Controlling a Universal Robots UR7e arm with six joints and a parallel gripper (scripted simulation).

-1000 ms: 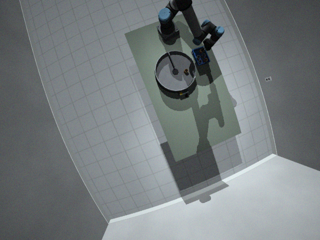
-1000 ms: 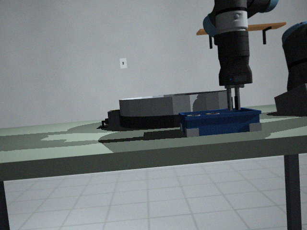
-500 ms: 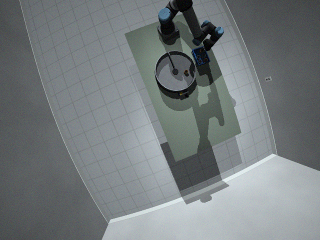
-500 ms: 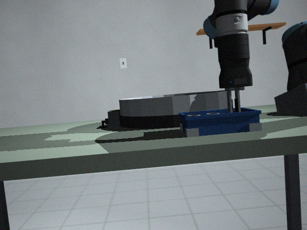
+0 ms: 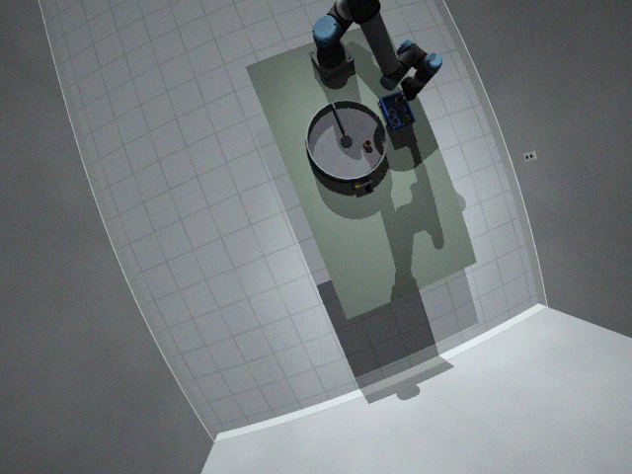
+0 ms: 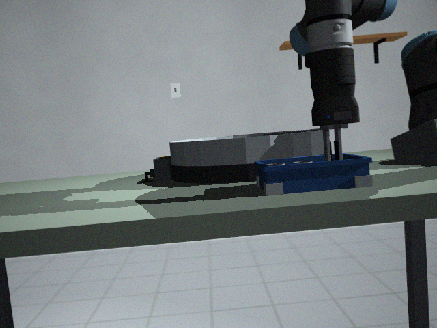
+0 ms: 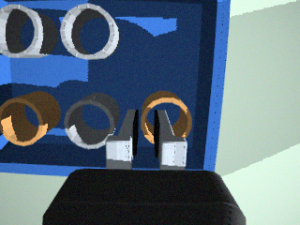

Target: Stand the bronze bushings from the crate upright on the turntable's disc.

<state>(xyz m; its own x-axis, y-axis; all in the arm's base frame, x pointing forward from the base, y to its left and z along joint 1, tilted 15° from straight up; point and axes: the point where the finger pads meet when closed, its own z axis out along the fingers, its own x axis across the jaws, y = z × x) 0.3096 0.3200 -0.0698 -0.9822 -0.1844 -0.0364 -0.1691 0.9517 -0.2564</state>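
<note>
The crate lies 4 cm below my hand, 4 cm ahead of it and 2 cm to the right of it. From my hand the other things lie so: turntable disc (35 cm to the right, 18 cm ahead, 1 cm below).
</note>
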